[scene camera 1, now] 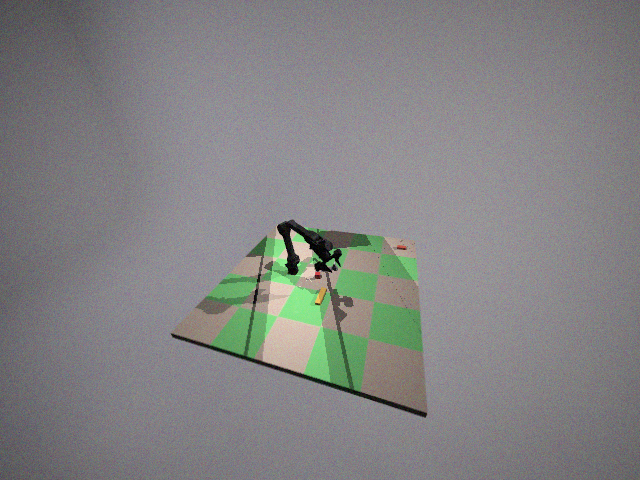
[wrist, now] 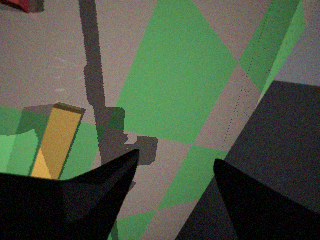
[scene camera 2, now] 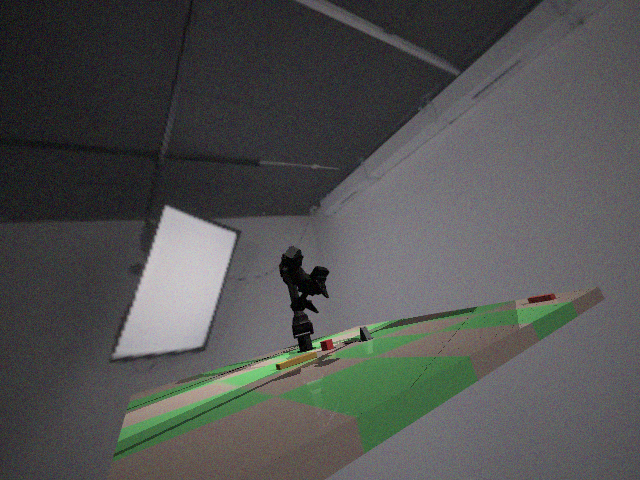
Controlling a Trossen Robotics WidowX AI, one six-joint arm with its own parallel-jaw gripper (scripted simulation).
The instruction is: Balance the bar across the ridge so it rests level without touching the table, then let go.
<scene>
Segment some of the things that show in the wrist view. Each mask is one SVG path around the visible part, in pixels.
My gripper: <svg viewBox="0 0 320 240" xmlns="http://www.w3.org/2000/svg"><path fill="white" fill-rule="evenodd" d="M215 159L213 171L217 186L238 240L320 240L320 214L274 191L222 159ZM139 149L133 149L100 167L67 180L0 172L0 240L107 240L134 178L139 161Z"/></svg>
A yellow bar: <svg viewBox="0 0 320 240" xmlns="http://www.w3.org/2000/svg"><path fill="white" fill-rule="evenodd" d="M54 104L31 176L58 180L81 117L81 110Z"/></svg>
</scene>
